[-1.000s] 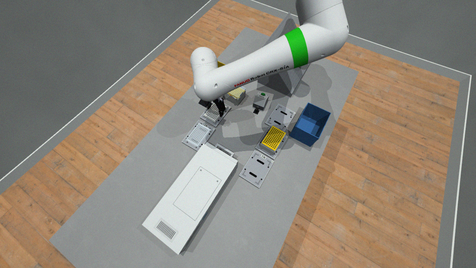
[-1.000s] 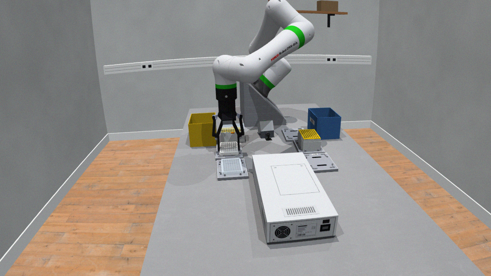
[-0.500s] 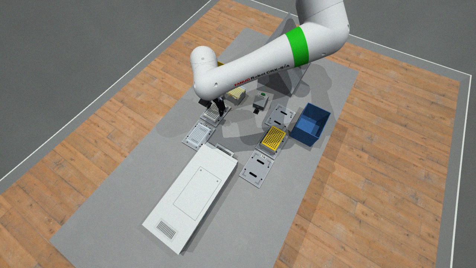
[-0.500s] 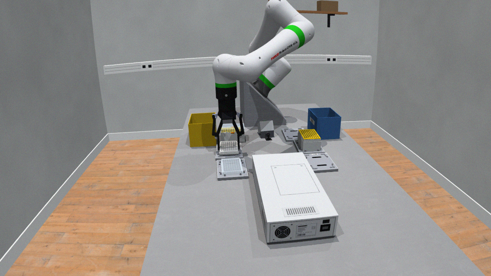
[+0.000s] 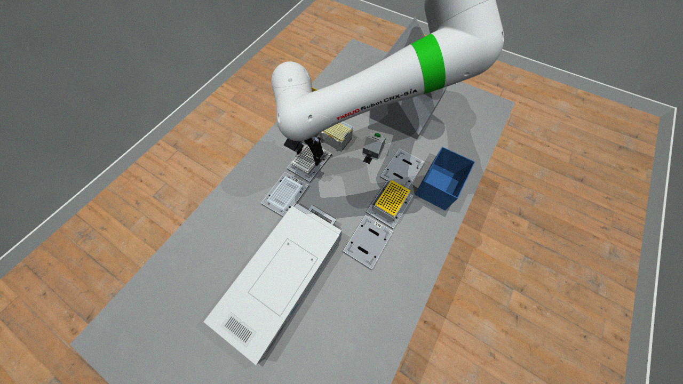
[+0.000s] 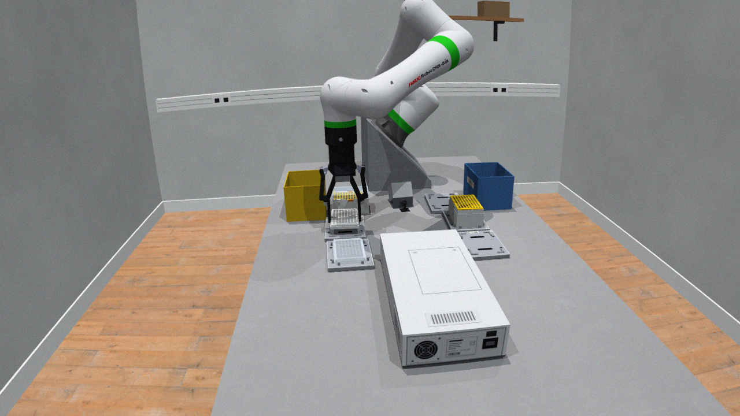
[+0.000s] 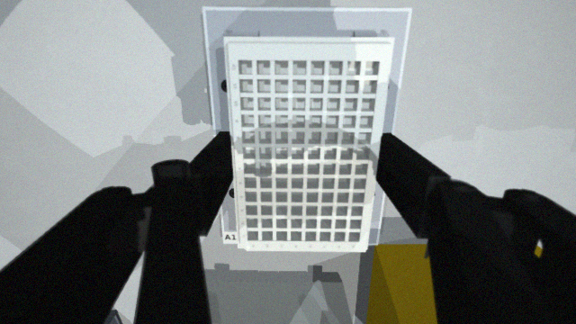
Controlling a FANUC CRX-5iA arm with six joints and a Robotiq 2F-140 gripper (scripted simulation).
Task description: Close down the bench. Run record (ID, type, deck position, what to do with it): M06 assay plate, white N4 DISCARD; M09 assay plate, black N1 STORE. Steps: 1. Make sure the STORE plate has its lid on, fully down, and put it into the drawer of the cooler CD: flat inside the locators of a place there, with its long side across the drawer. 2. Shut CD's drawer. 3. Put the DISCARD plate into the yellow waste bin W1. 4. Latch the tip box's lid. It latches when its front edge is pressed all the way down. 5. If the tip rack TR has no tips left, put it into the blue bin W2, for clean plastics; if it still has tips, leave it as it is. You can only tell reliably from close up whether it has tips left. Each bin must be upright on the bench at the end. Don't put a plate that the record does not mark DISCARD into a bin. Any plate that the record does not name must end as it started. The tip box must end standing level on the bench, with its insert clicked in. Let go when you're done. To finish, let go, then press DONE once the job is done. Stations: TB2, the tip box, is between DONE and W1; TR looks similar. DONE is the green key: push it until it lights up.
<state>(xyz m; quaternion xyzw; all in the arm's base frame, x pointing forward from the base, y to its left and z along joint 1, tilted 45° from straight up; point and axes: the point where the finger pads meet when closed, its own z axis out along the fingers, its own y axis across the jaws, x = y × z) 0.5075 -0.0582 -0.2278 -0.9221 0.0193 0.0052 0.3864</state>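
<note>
The nest N4 is 5 cm below my hand. The rest, counted from my hand: white assay plate: 2 cm below; tip box lid: 17 cm behind, 3 cm to the left; yellow bin W1: 18 cm behind, 12 cm to the right, 2 cm below.
</note>
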